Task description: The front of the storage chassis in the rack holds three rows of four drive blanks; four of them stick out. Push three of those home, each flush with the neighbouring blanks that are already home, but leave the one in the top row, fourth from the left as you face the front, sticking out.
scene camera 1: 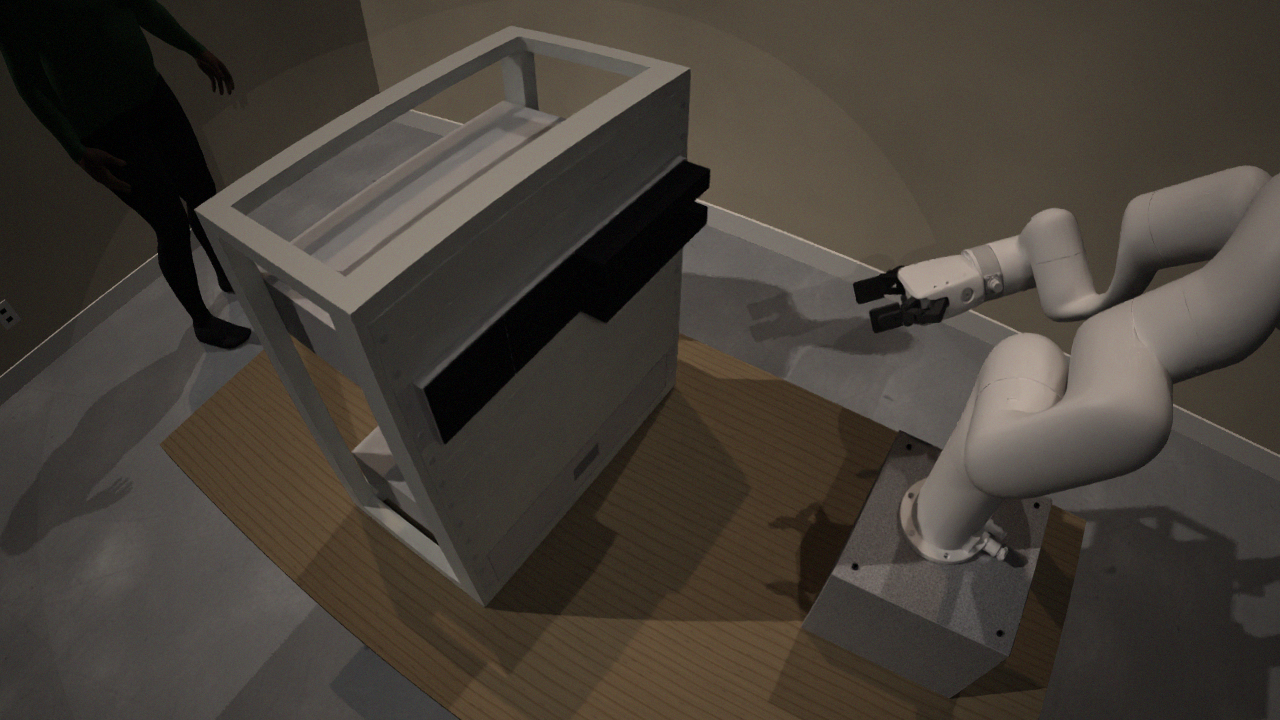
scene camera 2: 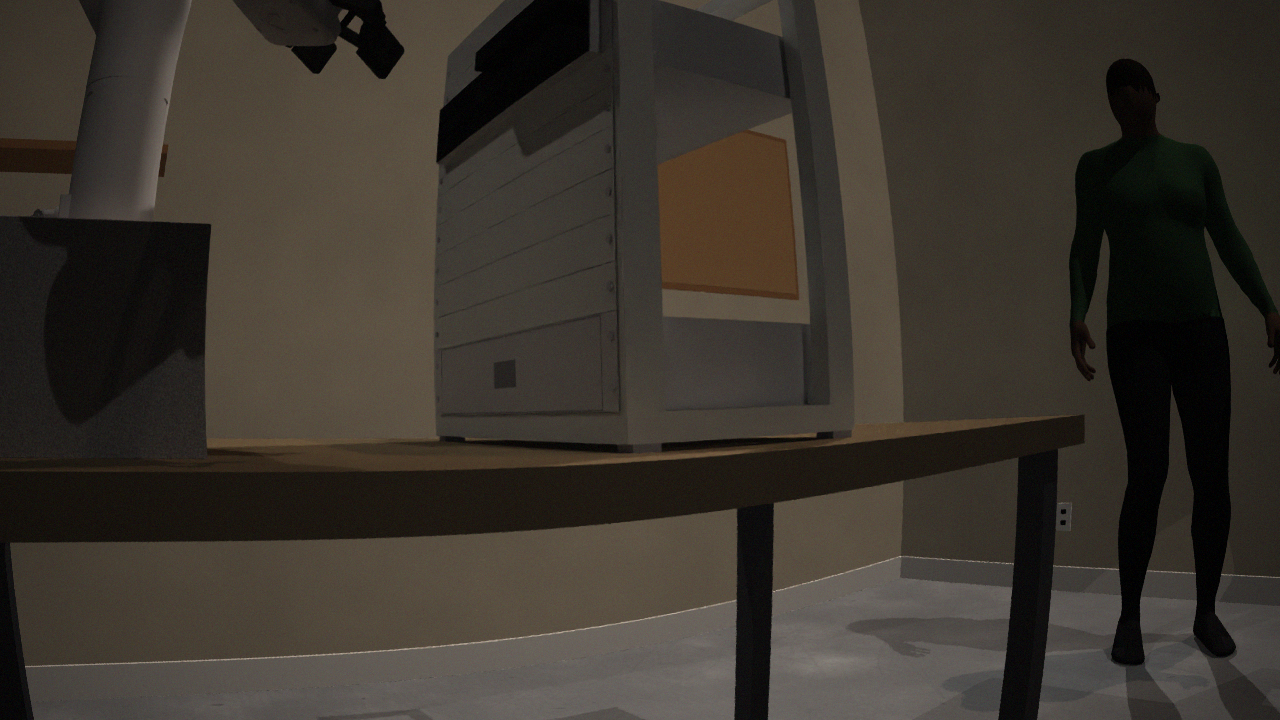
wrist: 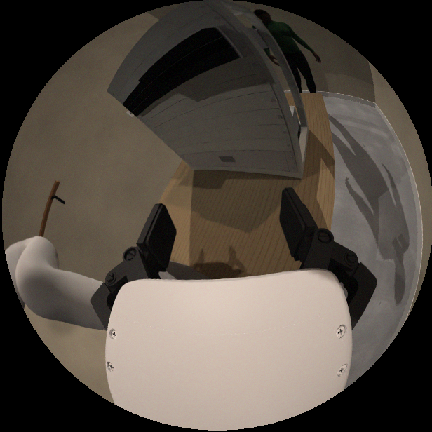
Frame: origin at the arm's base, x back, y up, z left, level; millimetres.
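Where they show: gripper, fingertip midpoint: [scene camera 1: 863, 307] [scene camera 2: 357, 62]; arm's base, link origin: [scene camera 1: 942, 521] [scene camera 2: 106, 246].
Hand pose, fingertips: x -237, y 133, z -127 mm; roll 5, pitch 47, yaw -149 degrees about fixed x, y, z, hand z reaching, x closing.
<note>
Things, the pixels of their top centre, and the offset from my fingertips.
- rack, top centre: [scene camera 1: 455, 124] [scene camera 2: 606, 6] dy +266, dx -371, dz +317 mm
- top-row blank, top centre: [scene camera 2: 582, 8] [scene camera 1: 644, 173] dy +154, dx -262, dz +137 mm
The black chassis front [scene camera 1: 501, 344] [scene camera 2: 478, 107] [wrist: 177, 60] runs across the upper part of the rack [scene camera 1: 528, 183] [scene camera 2: 638, 268] [wrist: 250, 135]. In scene camera 1, the top-row blank [scene camera 1: 693, 179] at the far right end, as one faces the front, stands out. Below it, a black block of blanks [scene camera 1: 626, 268] juts out over the right half; its separate blanks and rows are too dark to tell. The near left part looks even. My gripper [scene camera 1: 865, 304] [scene camera 2: 347, 64] [wrist: 224, 210] is open and empty, well away from the chassis on the robot's side.
The rack stands on the wooden table [scene camera 1: 760, 429] [scene camera 2: 537, 488] [wrist: 320, 150], facing the arm's grey base block [scene camera 1: 904, 573] [scene camera 2: 107, 340]. Smooth grey panels [scene camera 2: 528, 223] lie under the chassis. A person [scene camera 1: 156, 170] [scene camera 2: 1163, 250] [wrist: 290, 45] stands behind the rack, beyond the table.
</note>
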